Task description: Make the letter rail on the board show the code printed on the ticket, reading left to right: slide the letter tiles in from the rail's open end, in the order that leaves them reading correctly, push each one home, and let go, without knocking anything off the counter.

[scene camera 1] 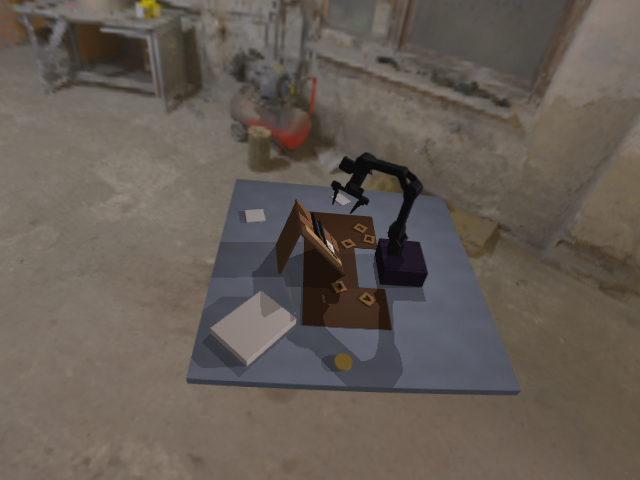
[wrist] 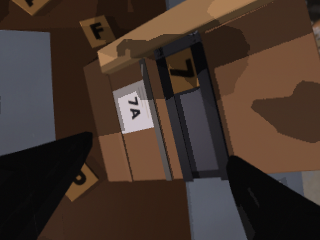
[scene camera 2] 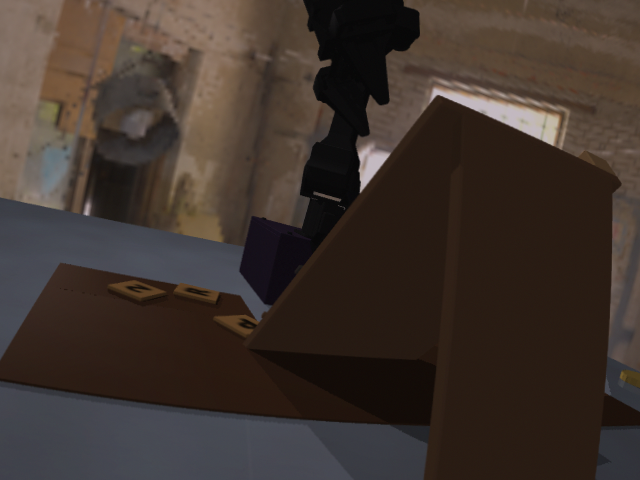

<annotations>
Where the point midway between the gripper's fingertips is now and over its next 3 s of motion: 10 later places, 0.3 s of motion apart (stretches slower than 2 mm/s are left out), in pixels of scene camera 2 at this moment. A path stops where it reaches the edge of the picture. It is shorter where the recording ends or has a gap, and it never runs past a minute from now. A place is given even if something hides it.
My gripper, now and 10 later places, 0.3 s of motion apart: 374,121; 372,92; 372,87; 397,111; 451,190; 479,252; 480,290; 469,307; 466,318; 462,328; 460,331
</annotations>
